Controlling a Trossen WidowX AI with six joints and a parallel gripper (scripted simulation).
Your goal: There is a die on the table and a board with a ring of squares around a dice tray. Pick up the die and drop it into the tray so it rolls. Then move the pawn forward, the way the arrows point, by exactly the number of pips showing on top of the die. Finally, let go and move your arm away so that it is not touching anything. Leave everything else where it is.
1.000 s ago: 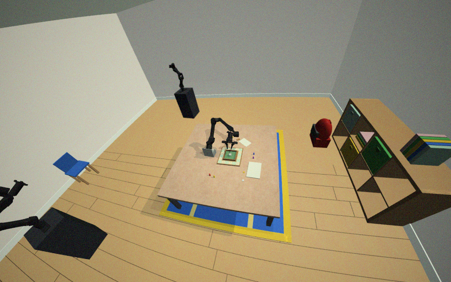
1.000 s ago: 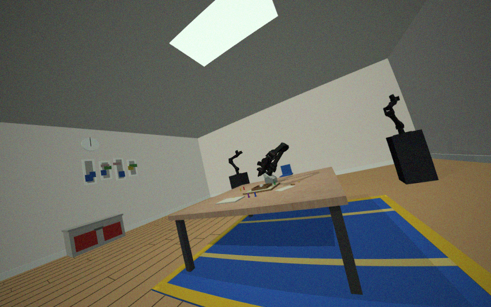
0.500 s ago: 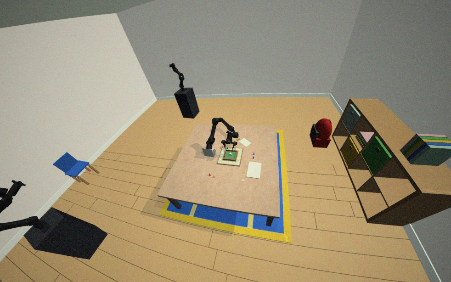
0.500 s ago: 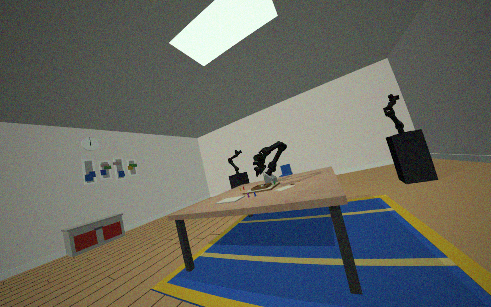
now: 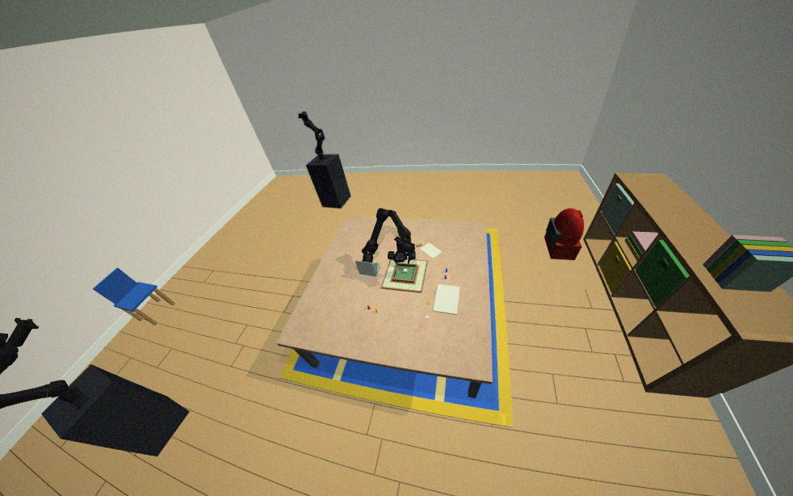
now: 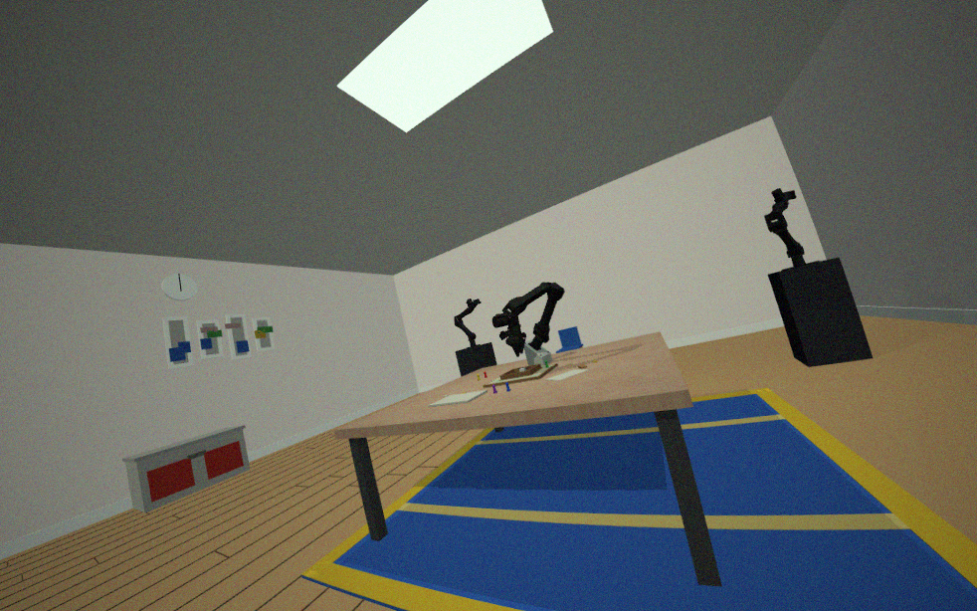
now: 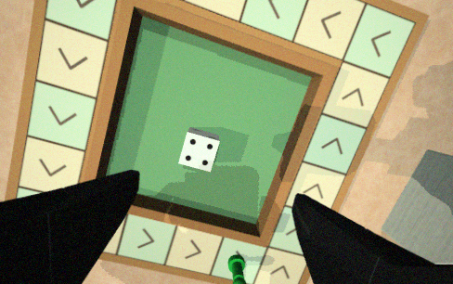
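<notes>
The green pawn lies 10 cm to the left of my gripper tip, 7 cm below it and 6 cm behind it. The rest, counted from my gripper tip: green felt dice tray (10 cm below, 1 cm to the right, 1 cm ahead); then white die (8 cm below, 1 cm ahead).
</notes>
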